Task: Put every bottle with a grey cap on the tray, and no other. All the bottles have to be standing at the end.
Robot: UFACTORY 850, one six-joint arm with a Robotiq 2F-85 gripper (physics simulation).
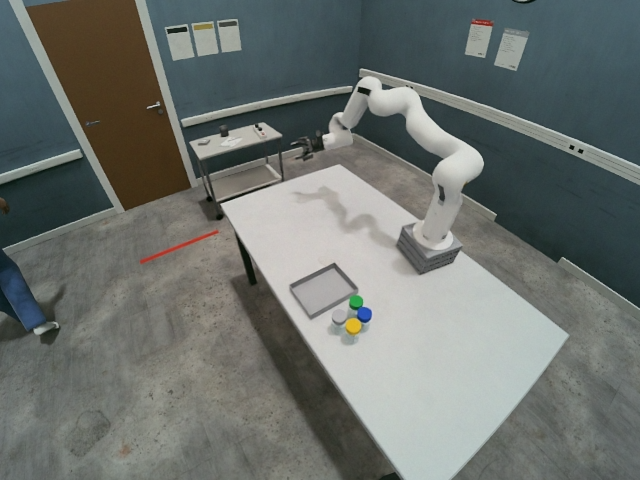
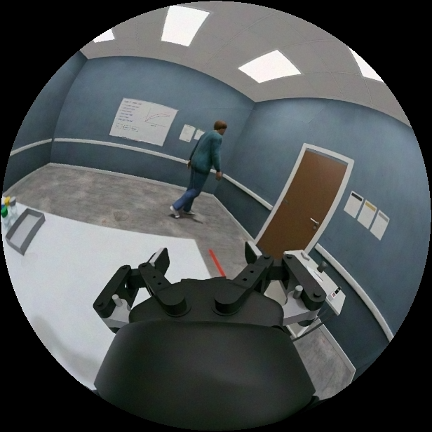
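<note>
A bottle with a grey cap (image 1: 339,317) (image 2: 12,201) stands on the table just outside the near corner of the grey tray (image 1: 311,313) (image 2: 33,241). Close around it stand a bottle with a green cap (image 1: 356,302) (image 2: 4,211), a bottle with a blue cap (image 1: 364,314) and a bottle with a yellow cap (image 1: 353,326) (image 2: 7,200). The tray holds no bottle. My gripper (image 1: 297,149) (image 2: 205,252) is open and empty, high above the far end of the table and well away from the bottles.
The white table (image 1: 439,361) (image 2: 65,265) carries the arm's grey base block (image 1: 438,262). A trolley (image 1: 206,150) stands beyond the table's far end. A person (image 2: 206,152) (image 1: 18,286) walks on the floor beside the table, some way off.
</note>
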